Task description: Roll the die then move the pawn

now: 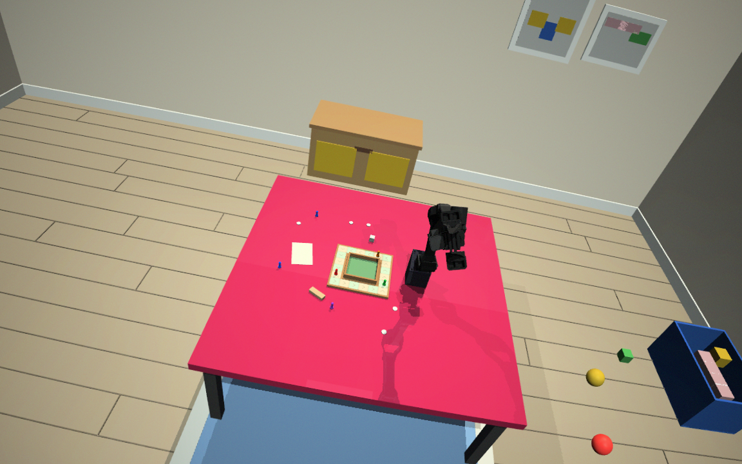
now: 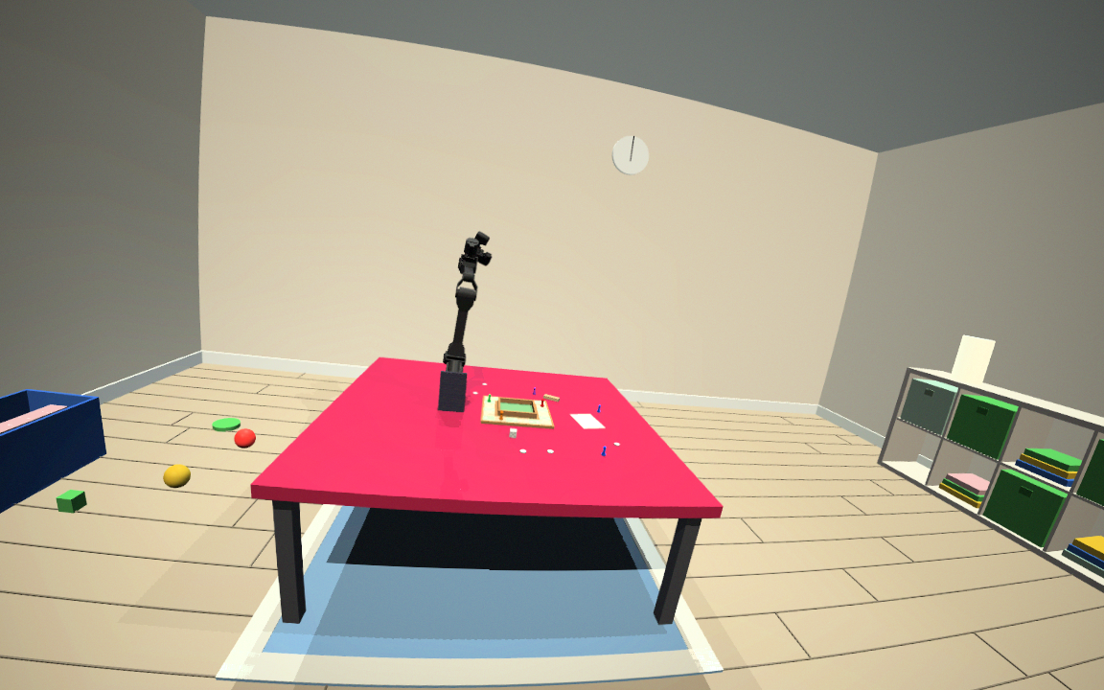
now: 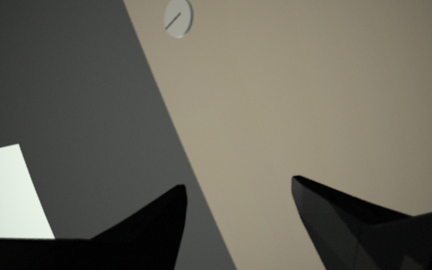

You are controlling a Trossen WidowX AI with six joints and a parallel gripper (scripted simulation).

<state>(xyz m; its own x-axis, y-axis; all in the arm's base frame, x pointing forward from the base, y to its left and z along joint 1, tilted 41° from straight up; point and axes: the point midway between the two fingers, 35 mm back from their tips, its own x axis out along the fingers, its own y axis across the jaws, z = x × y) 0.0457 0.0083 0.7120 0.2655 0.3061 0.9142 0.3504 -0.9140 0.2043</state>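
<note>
Now: gripper tip 210 mm short of the white die, 730 mm to the left of it and 670 mm above it. Round my gripper tip: green tray 230 mm ahead, 490 mm to the right, 680 mm below; then red pawn 340 mm ahead, 430 mm to the right, 660 mm below; then wooden block 400 mm ahead, 290 mm to the right, 680 mm below.
</note>
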